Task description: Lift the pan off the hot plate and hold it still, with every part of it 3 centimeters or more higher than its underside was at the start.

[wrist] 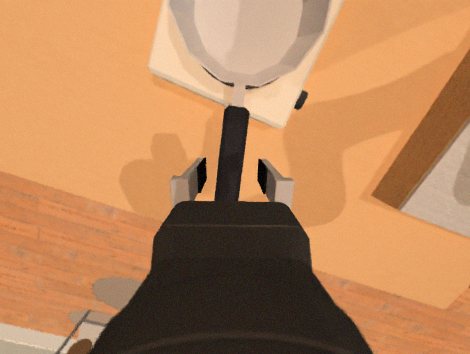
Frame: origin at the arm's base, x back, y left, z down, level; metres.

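Seen in the pictures: gripper, fingertip midpoint: (232, 169).
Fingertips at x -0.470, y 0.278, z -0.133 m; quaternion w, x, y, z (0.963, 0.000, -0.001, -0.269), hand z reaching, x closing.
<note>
Pixels of each thing's top centre, then the offset from my fingertips to it. "spot": a spot on its surface instead. Level surfaces: height alone.
- cream hot plate at a spot on its surface: (272, 107) spot: dz +0.140, dx +0.021, dy -0.092 m
- black knob at its top centre: (301, 98) dz +0.153, dx +0.056, dy -0.133 m
- orange table top at its surface level: dz +0.203 m
A light grey pan (240, 37) sits at the top of the view on a cream hot plate (272, 107); the pan's far part is cut off by the frame. Its black handle (233, 145) points down the view, past the plate's edge, toward the gripper. My gripper (232, 169) is open, with one finger on each side of the handle in this view and a gap on both sides. The handle's near end is hidden behind the gripper body. The height of the fingertips relative to the handle is hard to tell.
A black knob (301, 99) sticks out from the hot plate's right side. A brown-walled block with a grey top (445, 185) stands at the right. The orange table top (75, 125) ends above a wooden floor (60, 240). A wire-edged container shows at the lower left.
</note>
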